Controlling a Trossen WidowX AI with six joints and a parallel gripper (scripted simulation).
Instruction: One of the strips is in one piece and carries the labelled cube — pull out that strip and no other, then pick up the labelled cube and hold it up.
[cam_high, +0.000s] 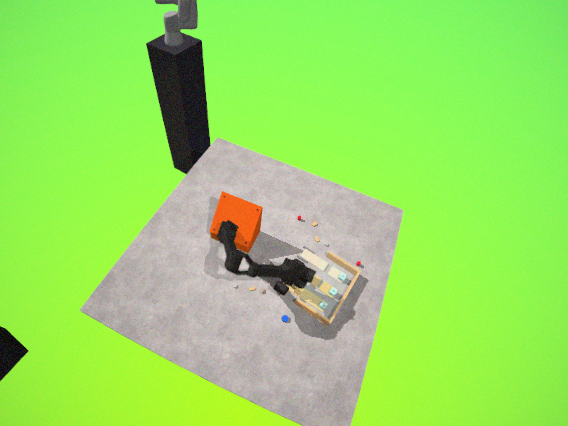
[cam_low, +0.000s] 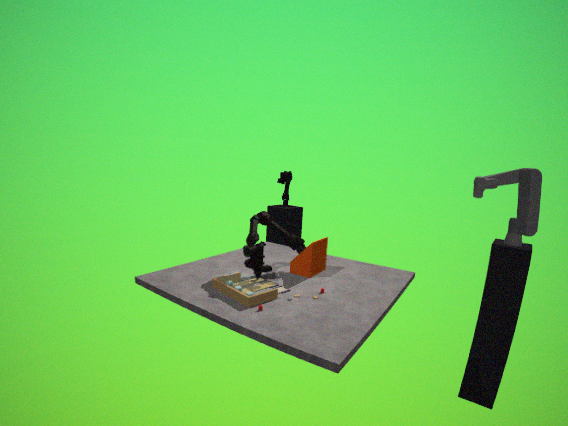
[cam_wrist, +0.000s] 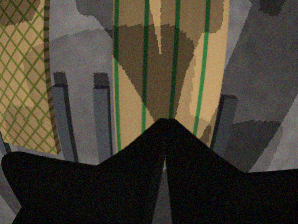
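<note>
The cross-hatched strip is 60 mm ahead of my gripper tip and 90 mm to the left of it. Also, from my gripper tip: blue piece (80 mm ahead, 160 mm to the right).
</note>
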